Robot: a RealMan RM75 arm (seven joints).
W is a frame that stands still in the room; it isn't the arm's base.
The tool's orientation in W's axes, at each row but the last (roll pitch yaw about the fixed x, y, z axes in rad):
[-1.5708, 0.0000, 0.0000]
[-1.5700, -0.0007, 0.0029]
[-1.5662, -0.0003, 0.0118]
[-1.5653, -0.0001, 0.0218]
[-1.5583, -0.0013, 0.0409]
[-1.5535, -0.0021, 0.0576]
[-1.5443, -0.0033, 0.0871]
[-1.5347, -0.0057, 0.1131]
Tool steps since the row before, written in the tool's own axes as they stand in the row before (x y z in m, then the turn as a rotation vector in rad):
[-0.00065, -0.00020, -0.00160, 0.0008, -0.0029, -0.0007]
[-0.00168, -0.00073, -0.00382, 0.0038, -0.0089, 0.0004]
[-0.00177, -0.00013, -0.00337, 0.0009, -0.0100, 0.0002]
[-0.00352, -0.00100, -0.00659, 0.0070, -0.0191, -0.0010]
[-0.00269, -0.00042, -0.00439, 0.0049, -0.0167, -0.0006]
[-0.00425, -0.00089, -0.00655, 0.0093, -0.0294, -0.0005]
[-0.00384, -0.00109, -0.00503, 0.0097, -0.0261, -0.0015]
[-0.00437, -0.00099, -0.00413, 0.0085, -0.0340, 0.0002]
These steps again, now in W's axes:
[-0.00065, -0.00160, 0.00020, 0.0008, -0.0007, 0.0029]
[-0.00167, -0.00383, 0.00073, 0.0038, 0.0004, 0.0089]
[-0.00173, -0.00339, 0.00011, 0.0009, 0.0002, 0.0100]
[-0.00338, -0.00667, 0.00096, 0.0070, -0.0010, 0.0191]
[-0.00251, -0.00450, 0.00036, 0.0049, -0.0006, 0.0167]
[-0.00387, -0.00680, 0.00077, 0.0093, -0.0005, 0.0294]
[-0.00339, -0.00537, 0.00094, 0.0098, -0.0013, 0.0261]
[-0.00388, -0.00463, 0.00082, 0.0084, -0.0001, 0.0340]

